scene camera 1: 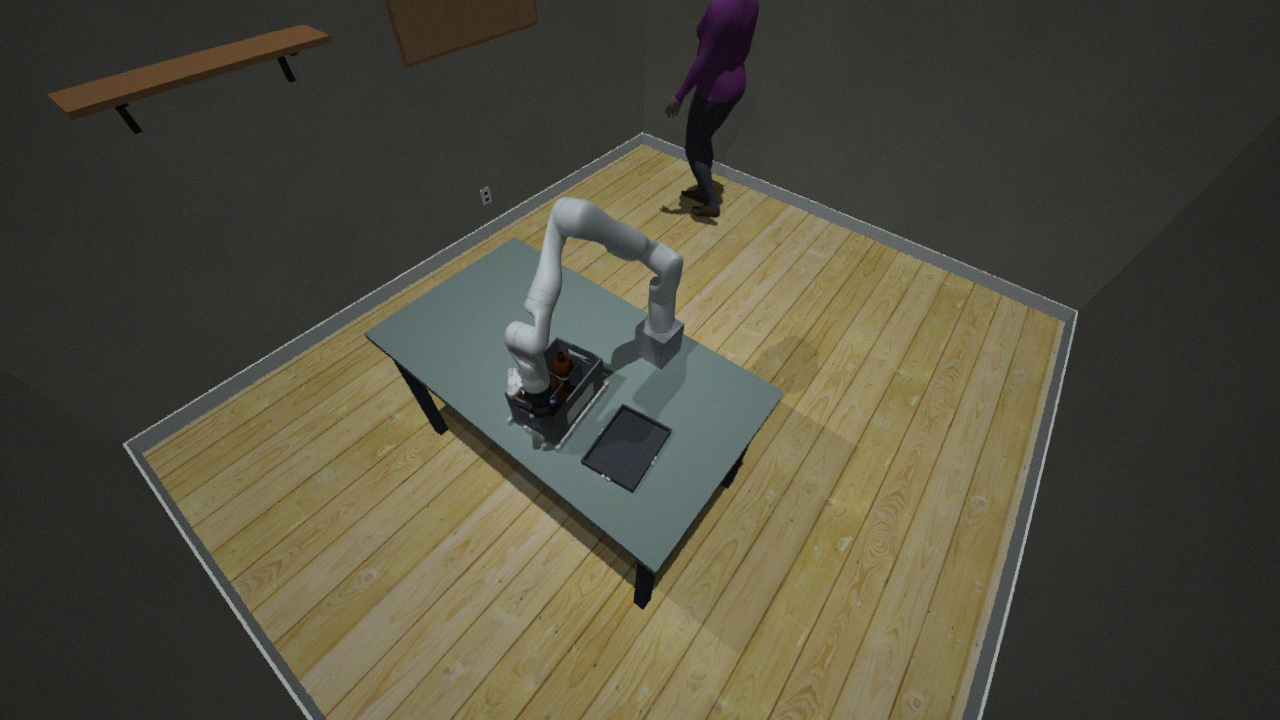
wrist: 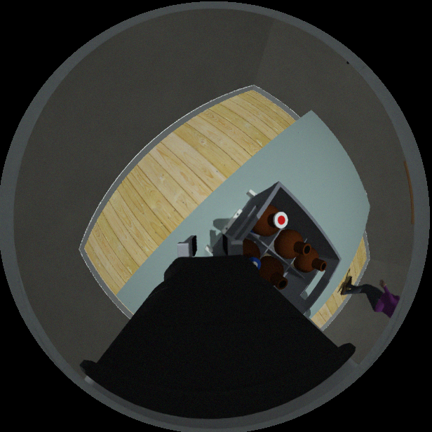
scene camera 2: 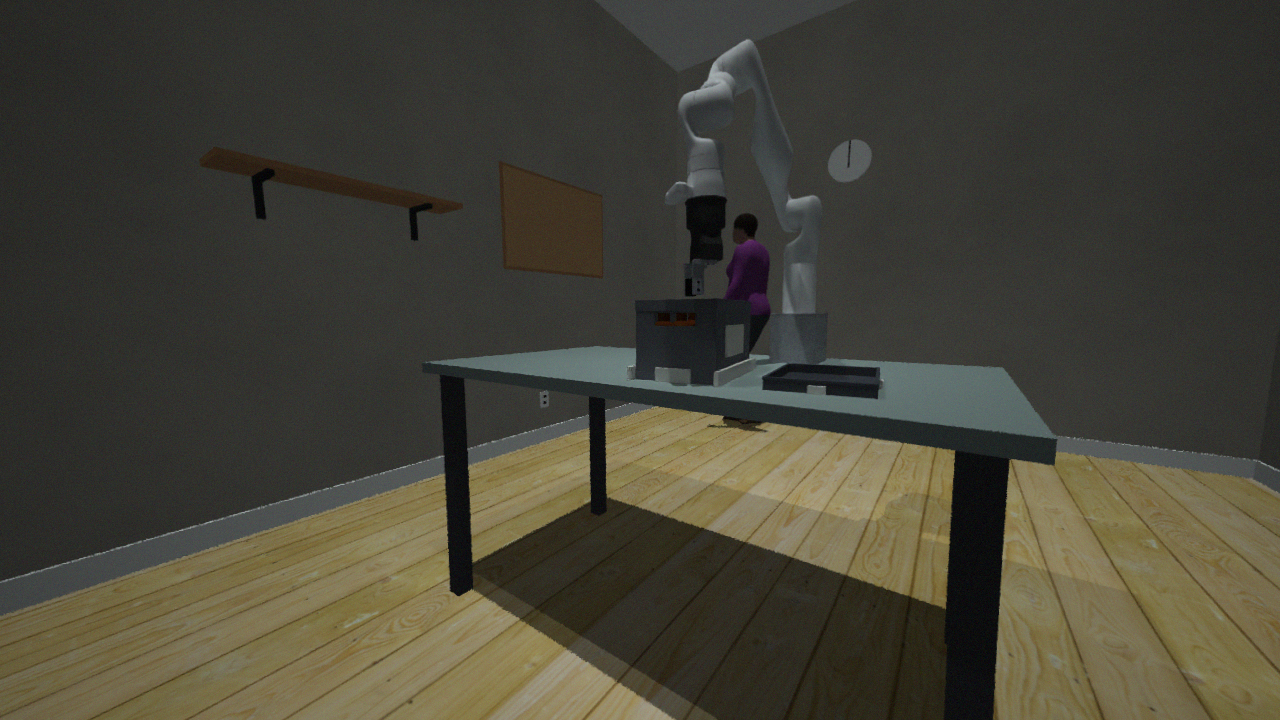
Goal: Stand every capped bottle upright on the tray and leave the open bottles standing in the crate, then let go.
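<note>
The dark grey crate stands on the table, with brown bottles upright in its compartments. In the wrist view, one bottle has a white cap with a red centre. Another has a blue cap, partly hidden by the gripper body. Three open bottles show bare necks. My gripper is open and empty, above the crate's rim near its outer end. The black tray lies beside the crate with no bottle on it.
White strips lie along the crate's foot, and small white pieces sit at the tray's edge. The arm's base block stands at the back of the table. A person in purple stands behind the table.
</note>
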